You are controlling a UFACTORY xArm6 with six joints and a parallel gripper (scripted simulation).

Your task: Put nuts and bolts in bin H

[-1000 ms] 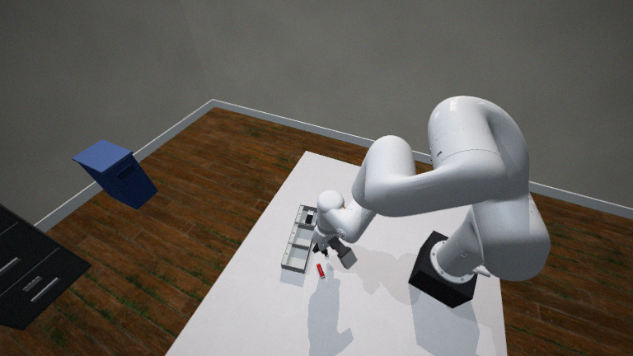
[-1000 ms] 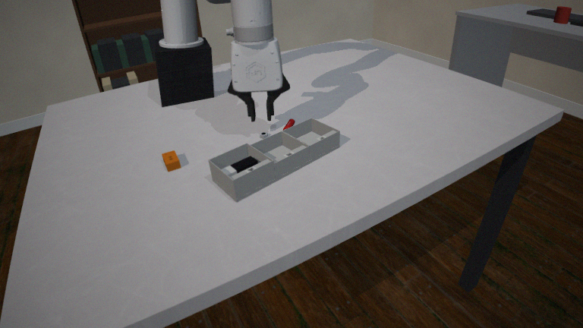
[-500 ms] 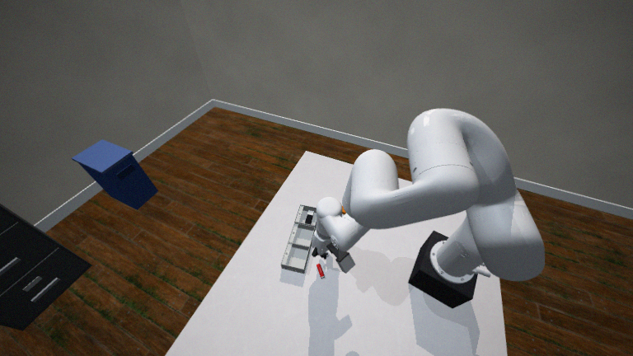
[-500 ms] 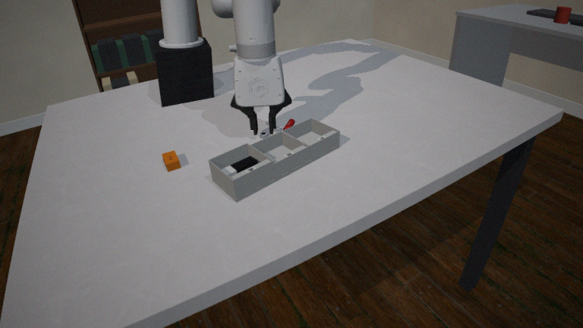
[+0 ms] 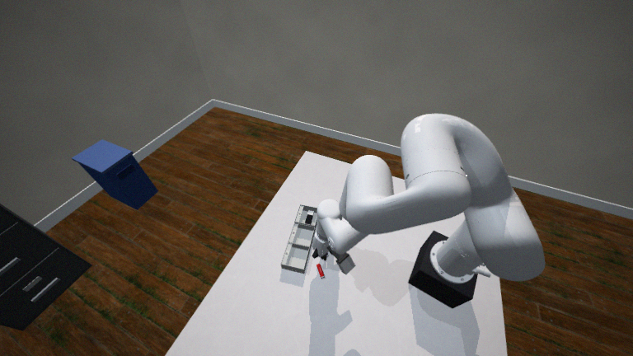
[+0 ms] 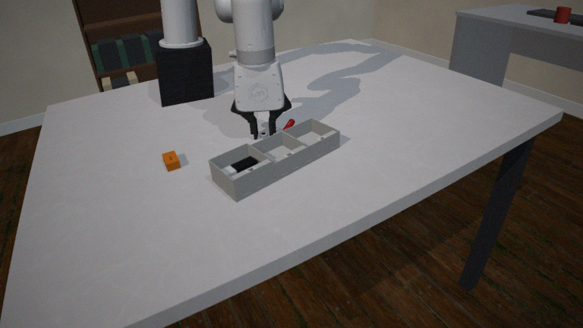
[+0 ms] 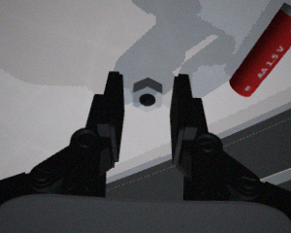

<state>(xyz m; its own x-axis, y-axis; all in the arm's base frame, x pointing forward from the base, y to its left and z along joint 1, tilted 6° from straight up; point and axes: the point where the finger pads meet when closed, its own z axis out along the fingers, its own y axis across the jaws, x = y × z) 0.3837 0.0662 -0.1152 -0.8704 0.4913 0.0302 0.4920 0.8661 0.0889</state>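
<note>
Now: the hex nut 2 cm below my hand. Round my hand: grey three-compartment bin row 11 cm ahead, 2 cm to the right; black block 12 cm ahead, 11 cm to the right; red cylindrical marker 7 cm to the left, 2 cm below.
</note>
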